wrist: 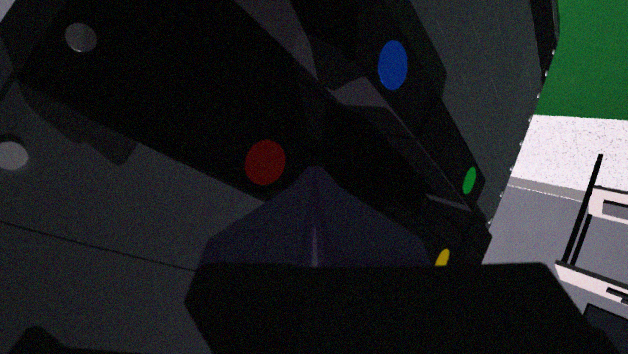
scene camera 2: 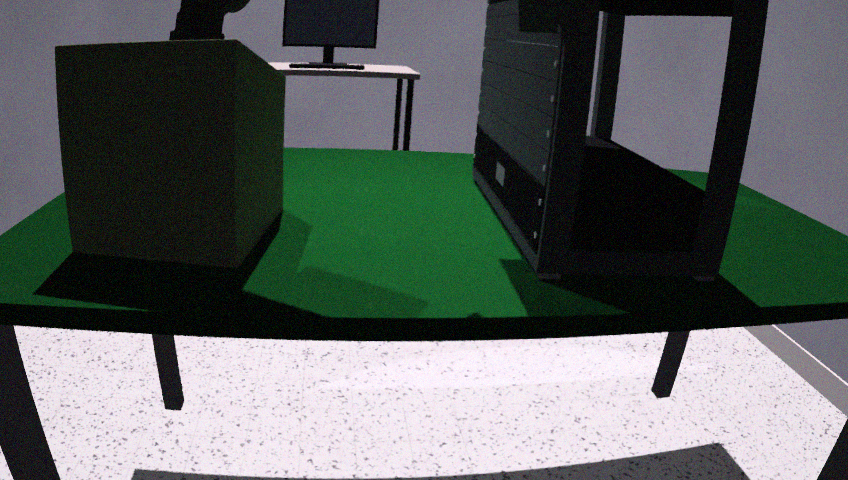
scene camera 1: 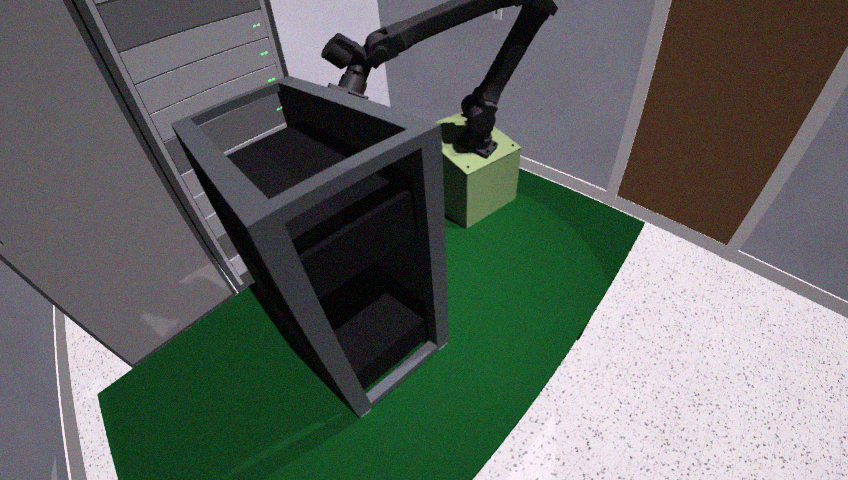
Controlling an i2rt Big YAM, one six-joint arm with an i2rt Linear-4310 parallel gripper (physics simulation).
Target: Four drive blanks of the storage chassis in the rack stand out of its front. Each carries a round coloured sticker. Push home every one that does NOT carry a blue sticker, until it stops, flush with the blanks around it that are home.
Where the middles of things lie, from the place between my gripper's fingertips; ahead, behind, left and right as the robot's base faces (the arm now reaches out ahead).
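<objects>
The rack point(scene camera 1: 339, 217) is 16 cm below my hand, and it's also 17 cm ahead of it and 10 cm to the left of it.
</objects>
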